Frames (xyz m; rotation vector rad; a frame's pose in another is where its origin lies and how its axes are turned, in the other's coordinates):
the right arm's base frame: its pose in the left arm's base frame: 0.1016 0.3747 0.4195 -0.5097 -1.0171 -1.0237
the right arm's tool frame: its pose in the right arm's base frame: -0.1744 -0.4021 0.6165 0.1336 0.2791 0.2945
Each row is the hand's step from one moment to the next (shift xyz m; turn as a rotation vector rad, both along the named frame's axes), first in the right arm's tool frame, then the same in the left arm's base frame.
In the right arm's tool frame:
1: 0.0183 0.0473 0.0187 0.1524 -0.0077 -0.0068
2: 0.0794 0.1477 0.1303 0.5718 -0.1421 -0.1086
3: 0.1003 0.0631 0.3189 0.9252 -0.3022 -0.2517
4: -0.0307 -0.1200 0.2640 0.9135 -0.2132 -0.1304
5: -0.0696 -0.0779 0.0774 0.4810 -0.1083 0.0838
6: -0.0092 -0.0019 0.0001 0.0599 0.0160 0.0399
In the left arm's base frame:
1: 0.0348 0.0344 0.0230 0.0762 -0.0805 0.1051
2: 0.0867 0.1365 0.1376 0.2432 -0.4260 0.3440
3: -0.0511 0.1720 0.2890 0.3768 -0.7810 0.5087
4: -0.2249 0.0766 0.1690 0.3784 -0.6473 0.5786
5: -0.1279 0.0213 0.0089 0.1312 -0.2542 0.4102
6: -0.0062 0.0031 -0.0064 0.0239 0.0049 0.0696

